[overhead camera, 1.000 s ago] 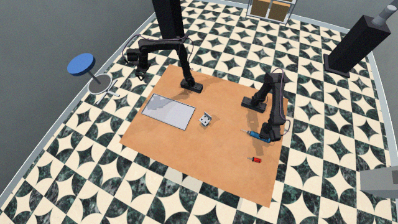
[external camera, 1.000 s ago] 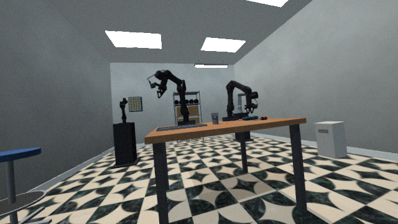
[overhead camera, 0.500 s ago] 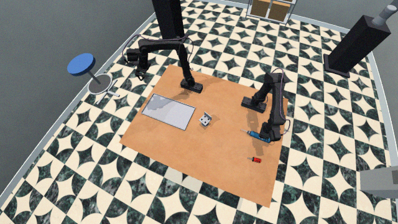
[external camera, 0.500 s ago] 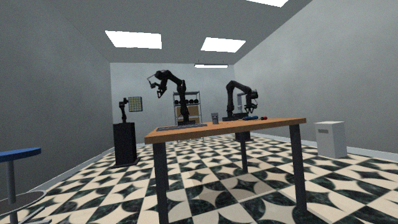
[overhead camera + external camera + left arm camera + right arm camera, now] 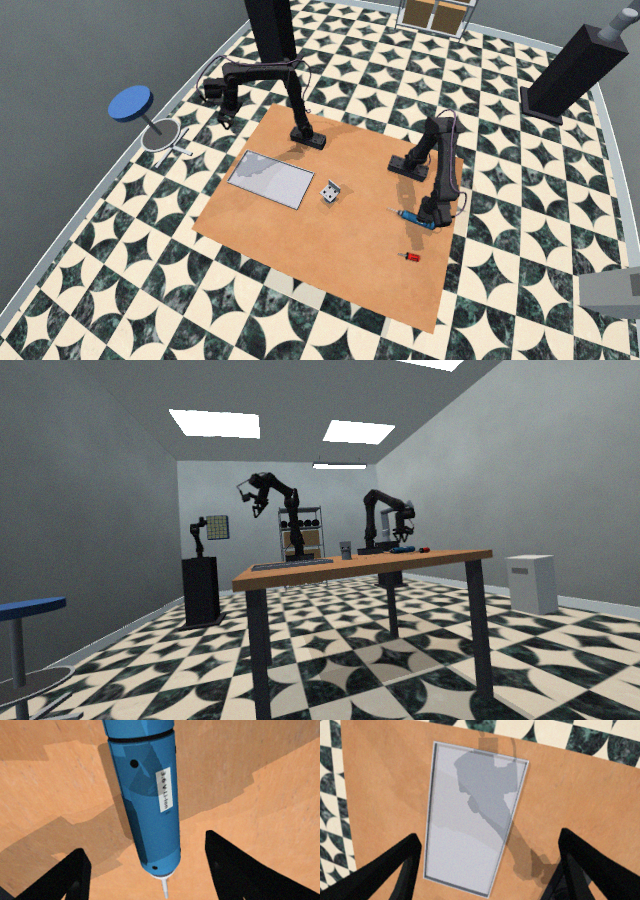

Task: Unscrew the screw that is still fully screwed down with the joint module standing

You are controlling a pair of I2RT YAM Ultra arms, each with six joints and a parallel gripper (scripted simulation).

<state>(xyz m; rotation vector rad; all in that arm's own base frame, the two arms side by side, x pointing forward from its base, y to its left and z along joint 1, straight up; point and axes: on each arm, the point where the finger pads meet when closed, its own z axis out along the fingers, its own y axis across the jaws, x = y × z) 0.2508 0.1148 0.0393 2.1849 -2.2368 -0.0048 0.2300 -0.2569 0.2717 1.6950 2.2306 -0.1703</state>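
Now: right hand 80 mm short of the screw, 480 mm to the right of it and 240 mm above it. From my right hand the other things lie so: round joint module 70 mm ahead, 500 mm to the left, 280 mm below; then grey mat 70 mm ahead, 170 mm to the left, 310 mm below; then grey bracket 70 mm ahead, 500 mm to the left, 240 mm below.
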